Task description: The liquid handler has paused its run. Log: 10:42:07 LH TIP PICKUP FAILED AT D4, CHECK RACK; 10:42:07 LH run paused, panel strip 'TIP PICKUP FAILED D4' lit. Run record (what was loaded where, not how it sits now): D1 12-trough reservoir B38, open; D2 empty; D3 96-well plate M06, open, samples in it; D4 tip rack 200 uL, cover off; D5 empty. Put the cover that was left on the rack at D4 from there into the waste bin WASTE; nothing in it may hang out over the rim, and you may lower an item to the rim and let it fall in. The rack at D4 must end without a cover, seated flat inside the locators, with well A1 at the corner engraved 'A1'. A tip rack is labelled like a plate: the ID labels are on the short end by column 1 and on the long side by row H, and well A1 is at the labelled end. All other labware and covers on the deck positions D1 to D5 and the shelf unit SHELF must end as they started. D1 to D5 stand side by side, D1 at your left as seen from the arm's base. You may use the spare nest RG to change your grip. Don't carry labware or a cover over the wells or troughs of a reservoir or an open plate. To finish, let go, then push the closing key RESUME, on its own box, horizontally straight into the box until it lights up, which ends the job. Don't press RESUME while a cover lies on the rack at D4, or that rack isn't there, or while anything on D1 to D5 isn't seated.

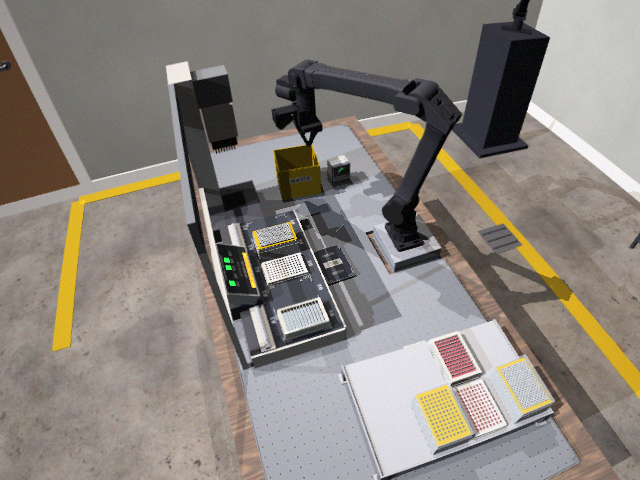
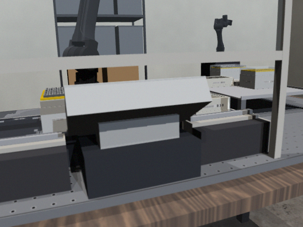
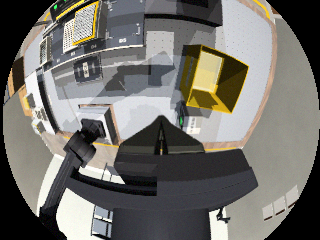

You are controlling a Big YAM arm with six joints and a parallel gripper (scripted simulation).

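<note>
Right now my hand is 140 mm past the resume box, 90 mm to the left of it and 210 mm above it. From my hand the other things lie so: clear cover: 20 mm ahead, 140 mm to the right, 260 mm below; then pipetting head: 270 mm ahead, 90 mm to the right, 110 mm above; then yellow waste bin: 20 mm ahead, 140 mm to the right, 240 mm below.
</note>
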